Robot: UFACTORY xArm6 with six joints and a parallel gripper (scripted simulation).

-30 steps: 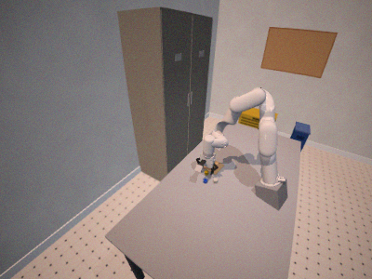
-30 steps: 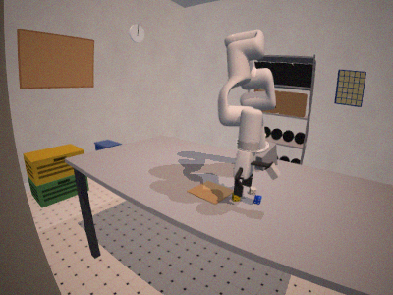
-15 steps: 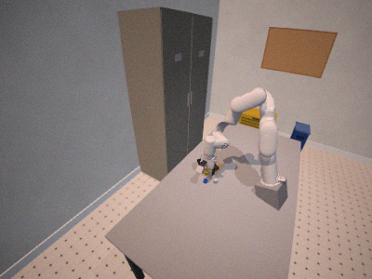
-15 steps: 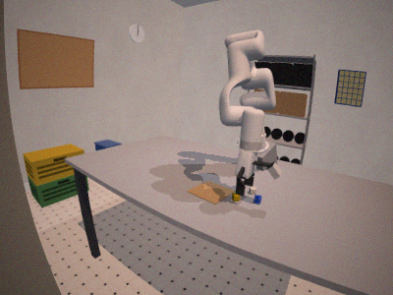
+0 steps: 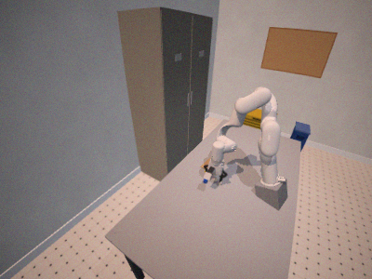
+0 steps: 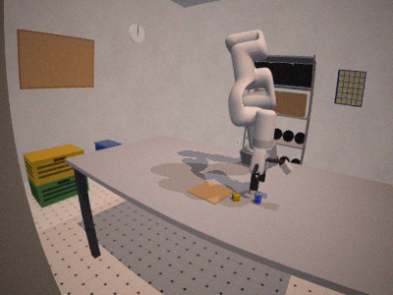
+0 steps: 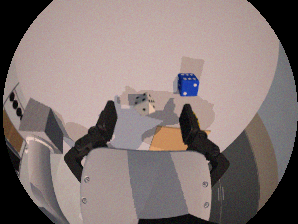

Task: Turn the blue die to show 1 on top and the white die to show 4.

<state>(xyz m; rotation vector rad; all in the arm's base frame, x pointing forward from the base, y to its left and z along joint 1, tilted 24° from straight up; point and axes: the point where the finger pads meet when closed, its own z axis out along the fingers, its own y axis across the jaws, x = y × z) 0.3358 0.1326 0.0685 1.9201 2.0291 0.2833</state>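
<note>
The white die lies 1 cm behind my hand, 2 cm to the right of it and 4 cm below it. Round my hand: blue die: 5 cm ahead, 3 cm to the left, 4 cm below; then yellow die: 8 cm ahead, 5 cm to the right, 4 cm below; then tan mat: 9 cm ahead, 16 cm to the right, 5 cm below.
</note>
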